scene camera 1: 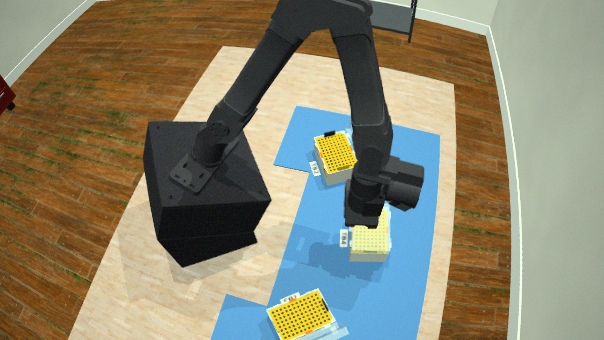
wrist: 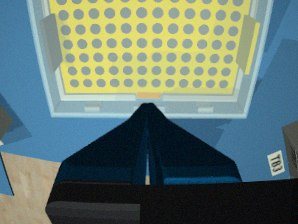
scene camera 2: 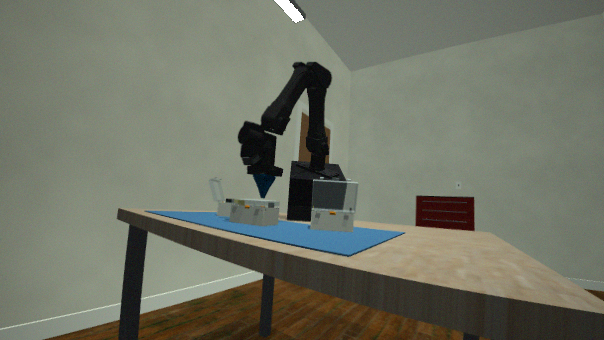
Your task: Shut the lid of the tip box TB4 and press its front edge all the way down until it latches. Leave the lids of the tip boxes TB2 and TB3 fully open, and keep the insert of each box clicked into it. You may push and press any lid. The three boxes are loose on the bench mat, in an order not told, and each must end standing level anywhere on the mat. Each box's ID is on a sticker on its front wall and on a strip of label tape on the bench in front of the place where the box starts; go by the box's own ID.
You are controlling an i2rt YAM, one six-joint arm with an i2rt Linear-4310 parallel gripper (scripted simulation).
Labels:
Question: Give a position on a blue mat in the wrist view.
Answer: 248,141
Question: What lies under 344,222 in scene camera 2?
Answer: A box.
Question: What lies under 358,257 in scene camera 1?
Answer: A box.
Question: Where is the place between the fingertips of my gripper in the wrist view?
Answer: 147,112

